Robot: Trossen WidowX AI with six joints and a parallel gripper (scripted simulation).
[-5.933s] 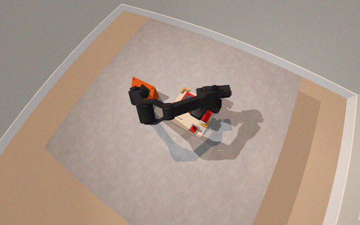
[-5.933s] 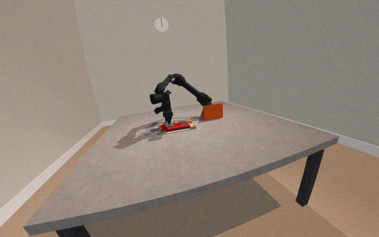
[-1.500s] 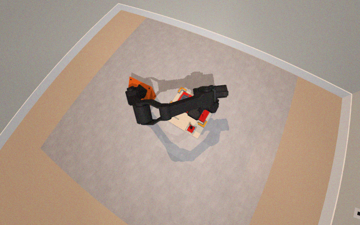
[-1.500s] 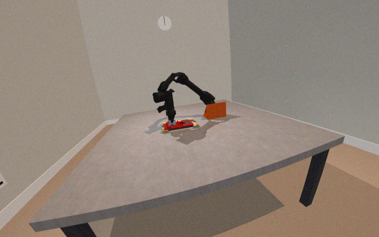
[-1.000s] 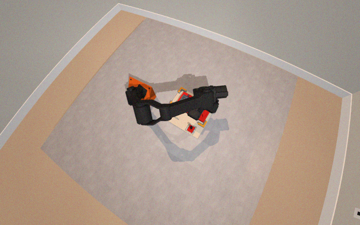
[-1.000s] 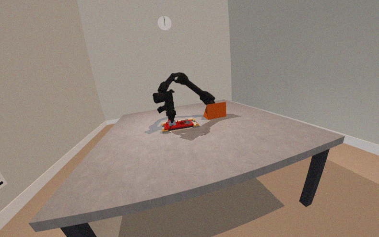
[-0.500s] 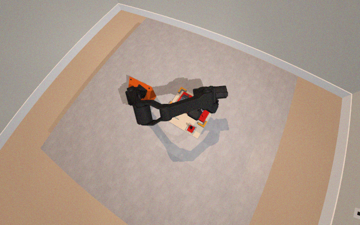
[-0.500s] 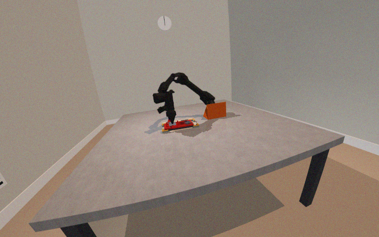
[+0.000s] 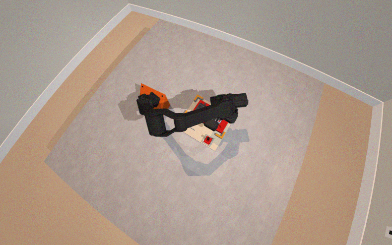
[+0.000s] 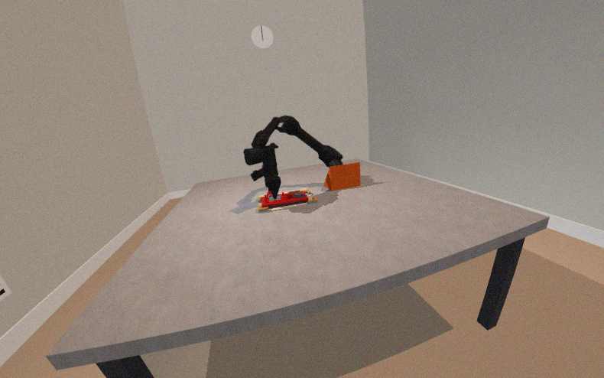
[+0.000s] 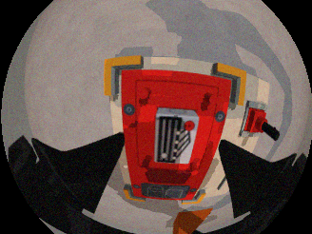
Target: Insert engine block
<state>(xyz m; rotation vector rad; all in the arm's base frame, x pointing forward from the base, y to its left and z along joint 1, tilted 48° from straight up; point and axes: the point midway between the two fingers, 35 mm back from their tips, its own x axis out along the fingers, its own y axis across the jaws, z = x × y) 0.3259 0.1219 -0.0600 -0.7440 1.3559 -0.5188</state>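
My gripper tip is 2 cm above the engine block.
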